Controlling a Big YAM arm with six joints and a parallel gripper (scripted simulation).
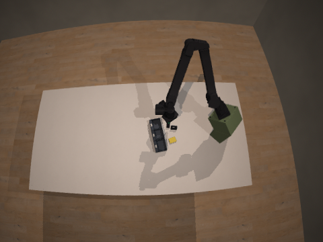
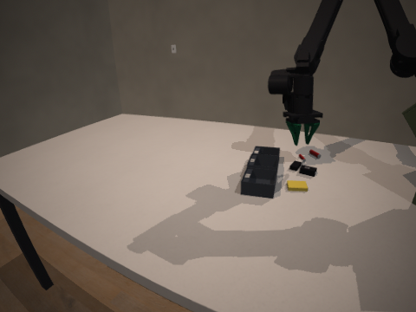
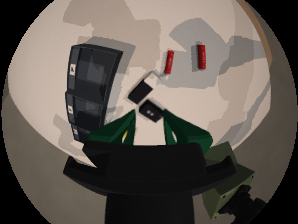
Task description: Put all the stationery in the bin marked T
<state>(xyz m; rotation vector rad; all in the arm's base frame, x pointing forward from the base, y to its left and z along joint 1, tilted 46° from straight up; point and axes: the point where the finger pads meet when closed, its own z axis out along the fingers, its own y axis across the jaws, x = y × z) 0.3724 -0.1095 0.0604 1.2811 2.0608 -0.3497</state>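
Right now my hand is 1 cm short of the black item, 1 cm to the left of it and 8 cm above it. From my hand the other things lie so: three joined bins (12 cm ahead, 6 cm to the left, 6 cm below); then yellow block (2 cm ahead, 13 cm to the left, 8 cm below).
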